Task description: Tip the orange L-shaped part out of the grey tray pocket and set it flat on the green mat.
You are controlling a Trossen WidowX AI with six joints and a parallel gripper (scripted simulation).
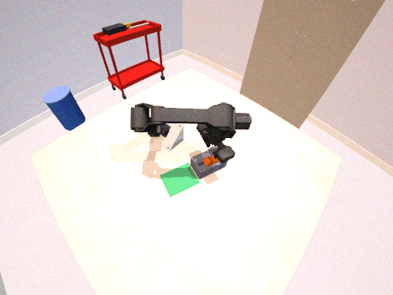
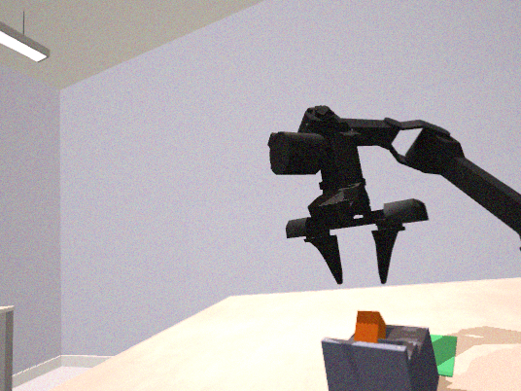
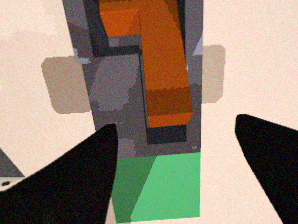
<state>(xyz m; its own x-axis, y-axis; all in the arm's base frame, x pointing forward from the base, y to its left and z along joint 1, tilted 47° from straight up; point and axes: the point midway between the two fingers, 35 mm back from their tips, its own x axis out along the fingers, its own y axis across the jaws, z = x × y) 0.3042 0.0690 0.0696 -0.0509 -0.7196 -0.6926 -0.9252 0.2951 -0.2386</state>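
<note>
My gripper tip is 3 cm to the right of the orange L-shaped part and 10 cm above it. The rest, counted from my gripper tip: green mat: 7 cm behind, 13 cm to the right, 15 cm below.
</note>
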